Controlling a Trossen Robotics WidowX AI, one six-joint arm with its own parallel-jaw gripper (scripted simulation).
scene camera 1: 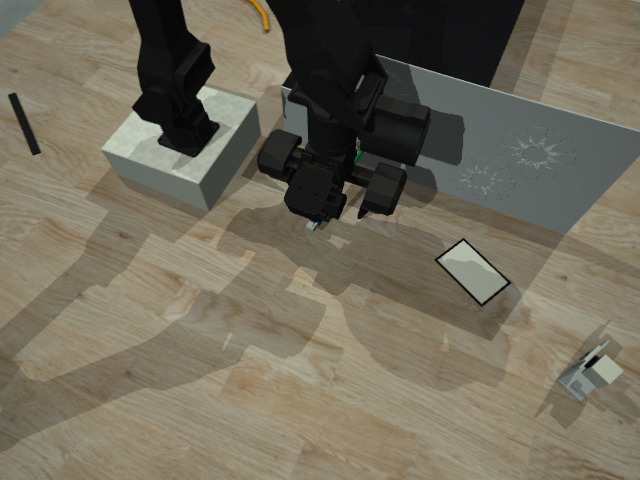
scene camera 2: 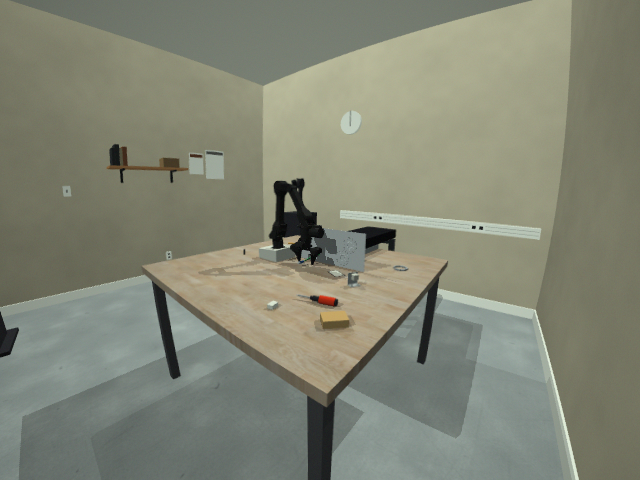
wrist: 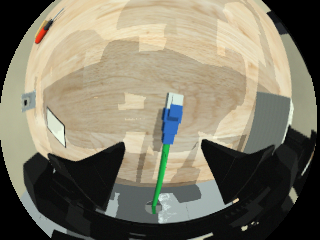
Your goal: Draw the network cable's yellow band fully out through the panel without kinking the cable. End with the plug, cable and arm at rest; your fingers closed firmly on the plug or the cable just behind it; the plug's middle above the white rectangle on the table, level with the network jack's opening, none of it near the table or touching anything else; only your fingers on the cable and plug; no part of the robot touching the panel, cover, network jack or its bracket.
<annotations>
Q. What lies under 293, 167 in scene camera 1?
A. My gripper.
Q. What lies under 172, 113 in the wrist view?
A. A blue plug.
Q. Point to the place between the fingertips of my gripper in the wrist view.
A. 163, 145
</annotations>
